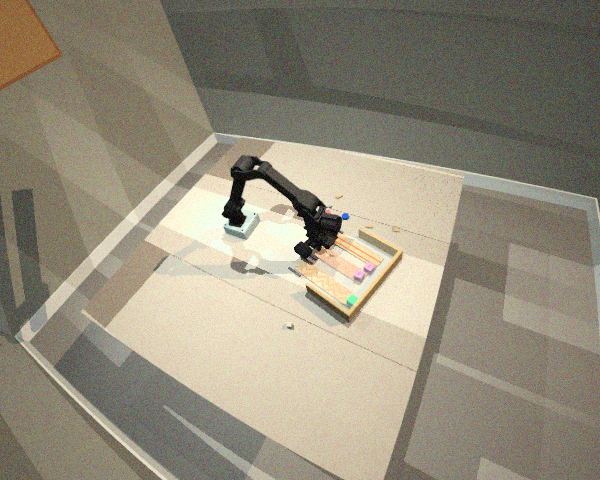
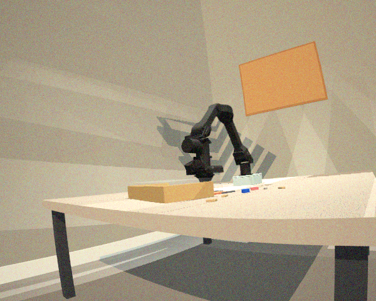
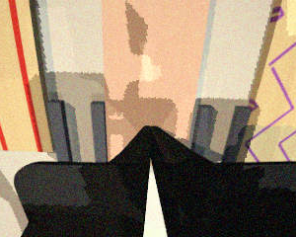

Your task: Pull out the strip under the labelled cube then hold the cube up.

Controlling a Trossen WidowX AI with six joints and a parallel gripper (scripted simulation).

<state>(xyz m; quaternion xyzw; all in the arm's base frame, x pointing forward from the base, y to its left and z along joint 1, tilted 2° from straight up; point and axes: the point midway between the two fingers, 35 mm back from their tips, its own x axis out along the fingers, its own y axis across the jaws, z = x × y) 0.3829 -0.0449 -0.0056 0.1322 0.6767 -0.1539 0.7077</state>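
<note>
Now: gripper tip 90 mm short of the peach strip and 40 mm to the left of it. Round my gripper tip: red piece: 210 mm to the left, 20 mm behind; small white block: 330 mm to the right; blue disc: 200 mm to the left, 60 mm ahead.
</note>
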